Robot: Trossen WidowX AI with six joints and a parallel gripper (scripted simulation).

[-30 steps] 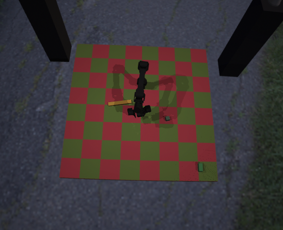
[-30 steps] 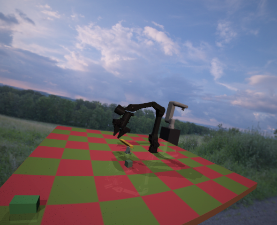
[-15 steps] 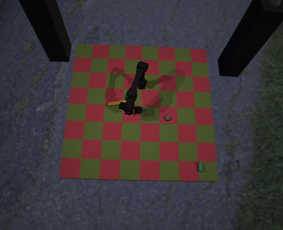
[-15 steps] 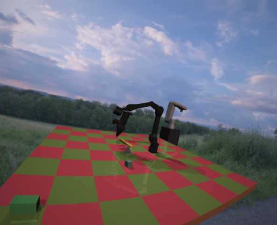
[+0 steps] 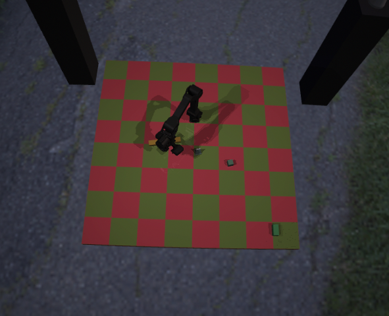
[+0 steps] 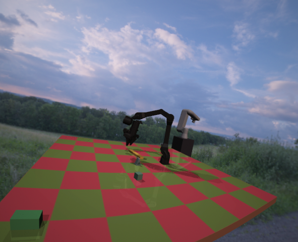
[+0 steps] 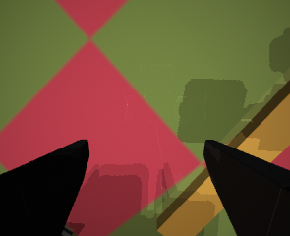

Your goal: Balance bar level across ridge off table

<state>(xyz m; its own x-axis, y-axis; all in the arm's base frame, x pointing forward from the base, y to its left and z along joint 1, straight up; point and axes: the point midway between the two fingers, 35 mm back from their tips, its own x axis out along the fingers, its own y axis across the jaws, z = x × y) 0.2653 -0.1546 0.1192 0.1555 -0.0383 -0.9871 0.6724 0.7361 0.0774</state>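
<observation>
The orange bar lies 90 mm behind my gripper tip, 80 mm below it and 30 mm to the right of it. The rest, counted from my gripper tip: dark green cube: 390 mm to the left, 70 mm below, 50 mm ahead.
</observation>
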